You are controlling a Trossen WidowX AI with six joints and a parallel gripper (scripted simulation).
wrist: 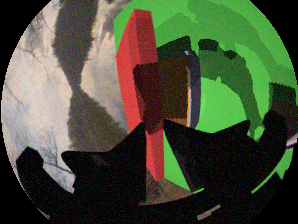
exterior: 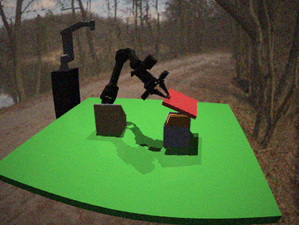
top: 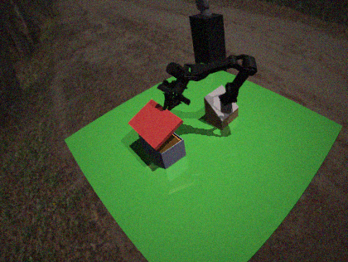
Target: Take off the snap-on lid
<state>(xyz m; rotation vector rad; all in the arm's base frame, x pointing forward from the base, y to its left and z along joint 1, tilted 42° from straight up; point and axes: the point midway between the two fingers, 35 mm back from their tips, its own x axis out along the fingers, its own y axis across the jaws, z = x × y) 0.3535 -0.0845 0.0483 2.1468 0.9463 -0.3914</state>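
My gripper tip is 80 mm short of the red lid and 20 mm above it. Round my gripper tip: dark storage box: 170 mm below, 60 mm ahead.
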